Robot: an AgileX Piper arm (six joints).
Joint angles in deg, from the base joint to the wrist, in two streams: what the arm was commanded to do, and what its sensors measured. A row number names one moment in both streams.
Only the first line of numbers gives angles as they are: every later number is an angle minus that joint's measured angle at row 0.
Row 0, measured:
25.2, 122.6, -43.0, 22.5, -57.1, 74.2
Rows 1 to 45, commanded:
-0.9, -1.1, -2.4, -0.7, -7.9, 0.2
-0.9, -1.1, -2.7, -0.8, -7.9, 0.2
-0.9, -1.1, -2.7, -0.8, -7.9, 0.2
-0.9, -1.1, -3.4, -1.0, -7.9, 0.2
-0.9, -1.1, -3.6, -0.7, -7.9, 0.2
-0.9, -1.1, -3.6, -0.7, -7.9, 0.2
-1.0, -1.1, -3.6, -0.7, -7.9, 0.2
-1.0, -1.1, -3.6, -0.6, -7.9, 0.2
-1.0, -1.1, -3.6, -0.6, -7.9, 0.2
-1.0, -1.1, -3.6, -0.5, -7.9, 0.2
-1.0, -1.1, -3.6, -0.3, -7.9, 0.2
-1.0, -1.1, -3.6, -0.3, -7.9, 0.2
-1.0, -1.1, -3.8, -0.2, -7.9, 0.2
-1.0, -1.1, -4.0, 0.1, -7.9, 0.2
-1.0, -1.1, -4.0, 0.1, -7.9, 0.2
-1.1, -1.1, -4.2, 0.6, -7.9, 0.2
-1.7, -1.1, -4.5, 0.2, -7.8, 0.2
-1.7, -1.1, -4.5, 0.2, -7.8, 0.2
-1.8, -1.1, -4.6, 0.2, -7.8, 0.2
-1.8, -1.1, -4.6, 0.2, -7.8, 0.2
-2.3, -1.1, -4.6, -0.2, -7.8, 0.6
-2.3, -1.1, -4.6, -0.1, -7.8, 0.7
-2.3, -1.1, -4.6, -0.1, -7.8, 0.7
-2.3, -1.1, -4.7, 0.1, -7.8, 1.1
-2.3, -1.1, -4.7, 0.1, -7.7, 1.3
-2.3, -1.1, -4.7, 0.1, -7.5, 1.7
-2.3, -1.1, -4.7, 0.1, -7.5, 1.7
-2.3, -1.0, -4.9, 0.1, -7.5, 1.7
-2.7, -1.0, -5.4, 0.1, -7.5, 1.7
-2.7, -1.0, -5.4, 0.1, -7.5, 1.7
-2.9, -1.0, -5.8, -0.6, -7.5, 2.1
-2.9, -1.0, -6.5, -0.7, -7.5, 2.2
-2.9, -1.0, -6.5, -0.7, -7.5, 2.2
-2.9, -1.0, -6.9, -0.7, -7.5, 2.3
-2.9, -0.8, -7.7, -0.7, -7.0, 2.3
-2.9, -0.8, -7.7, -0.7, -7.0, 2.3
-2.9, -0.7, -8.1, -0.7, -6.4, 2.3
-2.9, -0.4, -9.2, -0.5, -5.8, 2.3
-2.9, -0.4, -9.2, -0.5, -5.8, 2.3
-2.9, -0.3, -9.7, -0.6, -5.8, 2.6
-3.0, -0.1, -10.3, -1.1, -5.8, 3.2
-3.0, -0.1, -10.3, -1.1, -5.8, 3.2
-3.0, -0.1, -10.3, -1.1, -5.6, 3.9
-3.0, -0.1, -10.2, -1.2, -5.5, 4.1
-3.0, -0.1, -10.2, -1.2, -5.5, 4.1
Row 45, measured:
-1.4, 0.6, -5.0, 1.3, 7.9, 3.6
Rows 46 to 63, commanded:
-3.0, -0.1, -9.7, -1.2, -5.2, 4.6
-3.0, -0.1, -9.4, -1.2, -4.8, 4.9
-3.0, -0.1, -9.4, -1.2, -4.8, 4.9
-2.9, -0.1, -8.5, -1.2, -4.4, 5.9
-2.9, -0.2, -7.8, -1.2, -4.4, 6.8
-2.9, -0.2, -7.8, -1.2, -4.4, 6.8
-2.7, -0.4, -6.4, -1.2, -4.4, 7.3
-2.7, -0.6, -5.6, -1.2, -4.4, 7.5
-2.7, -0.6, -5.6, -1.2, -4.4, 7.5
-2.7, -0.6, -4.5, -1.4, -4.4, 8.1
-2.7, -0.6, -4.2, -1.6, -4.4, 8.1
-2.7, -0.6, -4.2, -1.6, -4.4, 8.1
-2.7, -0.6, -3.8, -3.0, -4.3, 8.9
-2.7, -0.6, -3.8, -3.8, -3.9, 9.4
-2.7, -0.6, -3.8, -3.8, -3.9, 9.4
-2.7, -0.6, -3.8, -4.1, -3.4, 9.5
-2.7, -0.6, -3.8, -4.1, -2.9, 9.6
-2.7, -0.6, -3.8, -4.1, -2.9, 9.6
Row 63, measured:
-1.8, 0.6, -2.4, -2.4, 2.8, 9.1
